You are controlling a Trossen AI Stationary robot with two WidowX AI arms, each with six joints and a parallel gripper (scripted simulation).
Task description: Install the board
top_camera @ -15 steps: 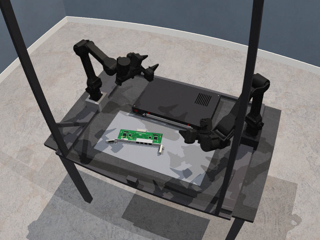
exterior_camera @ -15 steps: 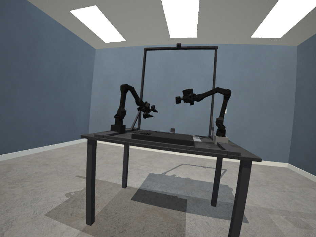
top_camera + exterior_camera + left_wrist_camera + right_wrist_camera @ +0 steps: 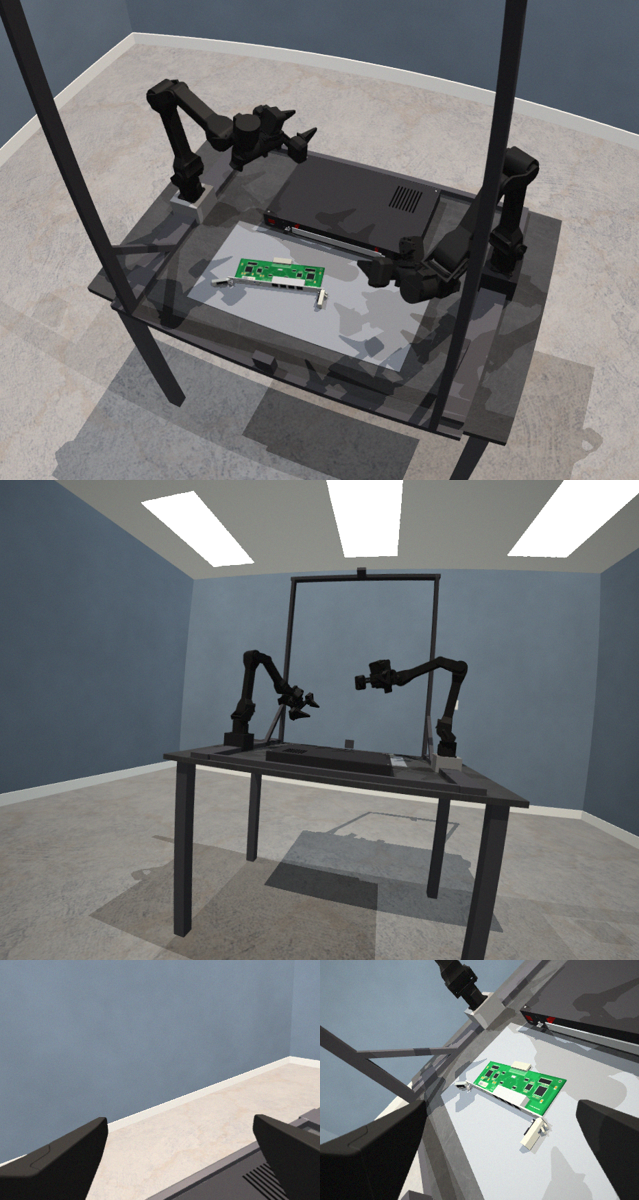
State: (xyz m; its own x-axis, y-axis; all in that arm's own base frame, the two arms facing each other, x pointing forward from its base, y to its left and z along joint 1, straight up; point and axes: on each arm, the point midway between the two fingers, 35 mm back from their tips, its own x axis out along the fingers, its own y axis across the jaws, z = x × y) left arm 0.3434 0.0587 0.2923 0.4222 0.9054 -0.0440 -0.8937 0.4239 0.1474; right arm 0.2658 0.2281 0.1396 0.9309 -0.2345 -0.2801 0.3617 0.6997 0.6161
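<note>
Now: the green board 24 cm behind my left hand, 1 cm to the right of it and 34 cm below it. The rest, counted from my left hand: pale grey mat 21 cm behind, 10 cm to the right, 37 cm below; then black enclosure 6 cm ahead, 12 cm to the right, 32 cm below.
</note>
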